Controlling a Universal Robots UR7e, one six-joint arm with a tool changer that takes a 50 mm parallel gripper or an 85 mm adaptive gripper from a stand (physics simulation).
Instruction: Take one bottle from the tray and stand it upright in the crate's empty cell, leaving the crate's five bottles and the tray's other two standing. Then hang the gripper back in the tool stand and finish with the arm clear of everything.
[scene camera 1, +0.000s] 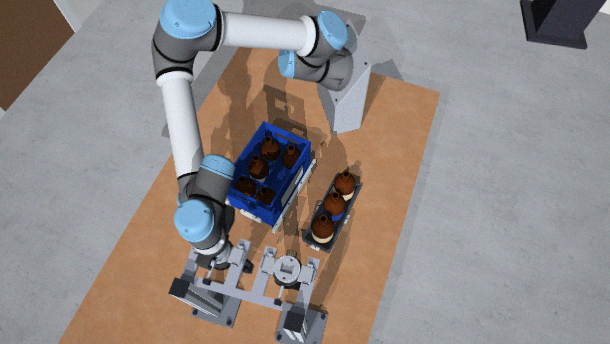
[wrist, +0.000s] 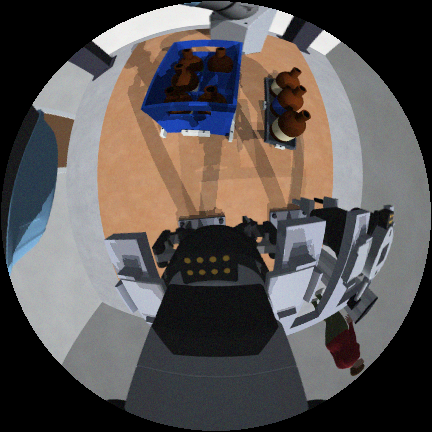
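Seen in the pictures: arm's base, link origin: (scene camera 1: 339, 69).
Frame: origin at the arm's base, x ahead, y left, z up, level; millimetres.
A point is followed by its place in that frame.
The blue crate (scene camera 1: 250, 205) {x 496, y -225, z -141 mm} (wrist: 215, 123) {x 510, y -181, z -169 mm} holds five upright brown bottles; its empty cell (scene camera 1: 283, 175) {x 333, y -152, z -218 mm} is the middle one on the side facing the tray. The dark tray (scene camera 1: 311, 242) {x 563, y -12, z -225 mm} (wrist: 267, 107) {x 442, y -7, z -225 mm} holds three upright bottles: a near one (scene camera 1: 323, 229) {x 543, y 24, z -130 mm} (wrist: 291, 125) {x 540, y -3, z -136 mm} with a cream band, a middle one (scene camera 1: 334, 204) {x 455, y 47, z -127 mm} (wrist: 290, 100) {x 460, y 25, z -138 mm} with a blue band, a far one (scene camera 1: 345, 184) {x 377, y 74, z -128 mm} (wrist: 287, 82) {x 383, y 50, z -142 mm} with a cream band. My gripper (scene camera 1: 226, 264) is in the left bay of the tool stand (scene camera 1: 252, 296) {x 812, y -112, z 92 mm} (wrist: 300, 295) {x 731, y -162, z 97 mm}, fingers spread, empty. Its body hides its fingertips partly. Whether it is locked to the arm cannot be told.
A second gripper (scene camera 1: 287, 271) hangs in the right bay of the stand, beside mine. The crate and tray stand between the tool stand and the robot's grey pedestal (scene camera 1: 348, 112) {x 90, y 50, z -121 mm}. The stand's two upright feet are at the near edge. A person (wrist: 344, 347) shows beyond the stand.
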